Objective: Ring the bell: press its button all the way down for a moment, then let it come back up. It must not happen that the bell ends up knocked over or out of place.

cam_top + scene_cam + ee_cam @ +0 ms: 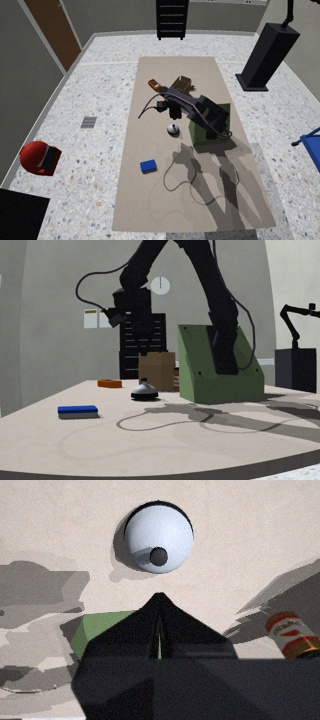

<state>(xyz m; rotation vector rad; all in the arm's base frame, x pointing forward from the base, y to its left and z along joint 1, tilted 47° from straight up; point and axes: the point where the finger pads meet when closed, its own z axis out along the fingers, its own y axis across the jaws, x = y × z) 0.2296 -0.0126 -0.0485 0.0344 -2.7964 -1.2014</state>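
My hand is 80 mm above the bell button. Round my hand: bell (100 mm below); then blue block (170 mm ahead, 250 mm to the left, 130 mm below); then can (150 mm behind, 210 mm to the right, 100 mm below).
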